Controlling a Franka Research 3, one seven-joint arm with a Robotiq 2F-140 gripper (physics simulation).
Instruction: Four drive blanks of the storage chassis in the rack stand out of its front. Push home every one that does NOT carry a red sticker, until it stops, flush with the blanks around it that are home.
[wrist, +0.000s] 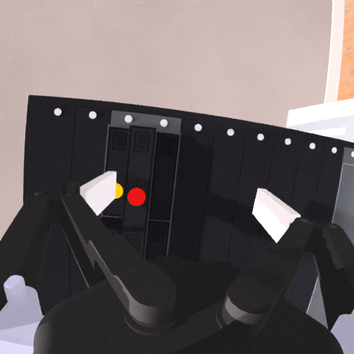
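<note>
The storage chassis (177, 150) shows as a narrow dark bay with drive blanks in columns. The middle upper blank (142, 167) carries a red sticker (136, 197) and stands out of the front. The blank to its left (118, 162) carries a yellow sticker (118, 190), partly hidden by the left finger. The upper blank on the right (164, 175) is dark, without a visible sticker, and looks set further back. Lower blanks show partly; the gripper hides the rest. My gripper (185, 192) is open and empty, its fingertips wide apart in front of the rack.
Black rack panels (50, 160) (240, 180) with a row of white round studs along one edge flank the chassis. A grey panel (345, 195) is at the right edge. A white object (320, 120) and an orange wooden surface (348, 55) show at the upper right.
</note>
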